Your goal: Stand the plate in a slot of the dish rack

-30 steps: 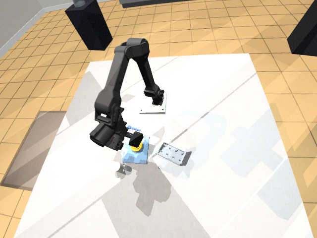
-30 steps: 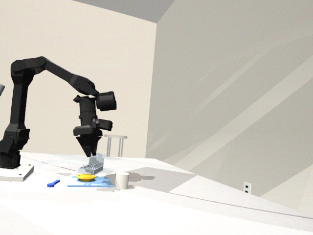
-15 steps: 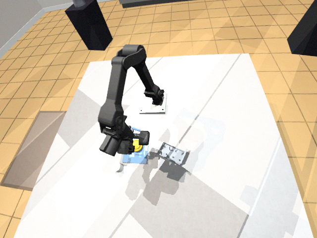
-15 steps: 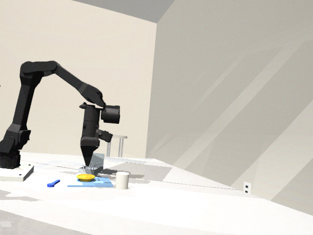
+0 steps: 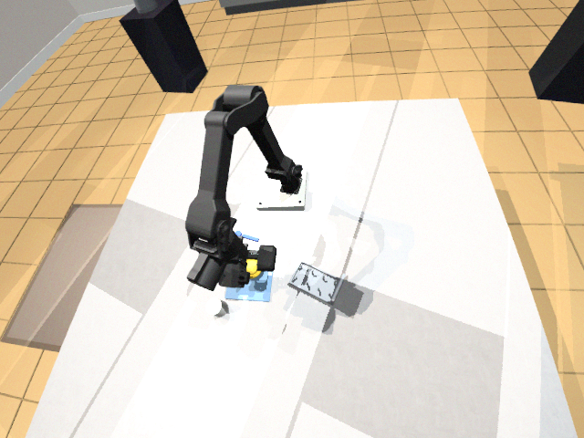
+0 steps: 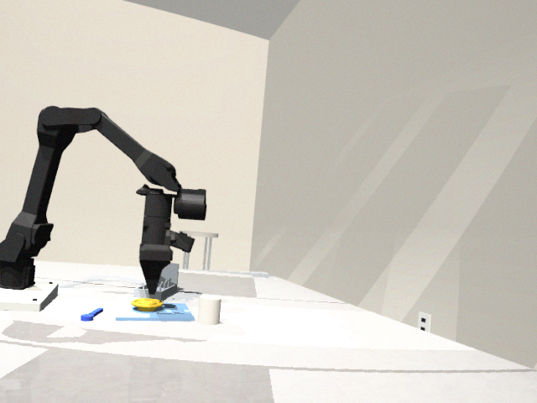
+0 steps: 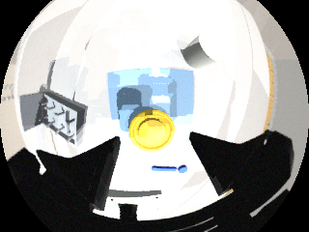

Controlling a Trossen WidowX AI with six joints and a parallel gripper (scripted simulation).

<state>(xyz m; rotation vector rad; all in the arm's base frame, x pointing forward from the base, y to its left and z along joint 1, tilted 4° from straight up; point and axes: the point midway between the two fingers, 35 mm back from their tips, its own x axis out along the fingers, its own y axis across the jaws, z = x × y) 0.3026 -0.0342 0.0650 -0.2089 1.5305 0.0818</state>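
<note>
My gripper tip is 3 cm above the yellow plate and 1 cm past it. The rest, counted from my gripper tip: white cup 12 cm ahead, 5 cm to the right, 2 cm below; light blue mat 4 cm below, 1 cm ahead; blue spoon 10 cm behind, 6 cm to the right, 4 cm below.
</note>
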